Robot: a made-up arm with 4 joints.
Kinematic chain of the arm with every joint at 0, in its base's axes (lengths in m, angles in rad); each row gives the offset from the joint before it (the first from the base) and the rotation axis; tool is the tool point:
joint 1: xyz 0 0 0.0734 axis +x
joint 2: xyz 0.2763 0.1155 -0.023 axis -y
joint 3: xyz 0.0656 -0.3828 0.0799 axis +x
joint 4: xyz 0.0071 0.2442 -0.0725 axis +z
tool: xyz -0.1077 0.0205 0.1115
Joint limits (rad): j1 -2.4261..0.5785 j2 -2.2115..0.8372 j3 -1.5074..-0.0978 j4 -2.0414..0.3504
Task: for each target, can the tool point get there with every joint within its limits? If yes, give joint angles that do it. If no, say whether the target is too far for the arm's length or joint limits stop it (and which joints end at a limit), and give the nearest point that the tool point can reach.
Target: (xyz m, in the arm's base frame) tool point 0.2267 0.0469 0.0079
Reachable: yes | joints -0.1015 -1.4336 -0.5087 -0.9856
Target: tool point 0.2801 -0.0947 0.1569
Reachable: yes | joints -1.9048 0.3992 -0.7946 -0.0822
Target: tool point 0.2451 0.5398 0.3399
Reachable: no: joint limits stop it (at a limit: joint 2, joint 3) | nearest point 0.1632 0.2133 0.1787 | short by 0.373 m
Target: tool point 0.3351 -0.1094 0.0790
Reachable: yes | joints -1.9580 0.2722 -0.6304 -1.0319
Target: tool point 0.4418 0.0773 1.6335
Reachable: no: too far | nearest point 0.3188 -0.0448 0.4401 | short by 1.206 m
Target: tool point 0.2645 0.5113 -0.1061
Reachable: no: joint limits stop it (at a limit: joint 1, joint 3, joint 4) | nearest point 0.2715 0.1575 -0.0474 | short by 0.359 m
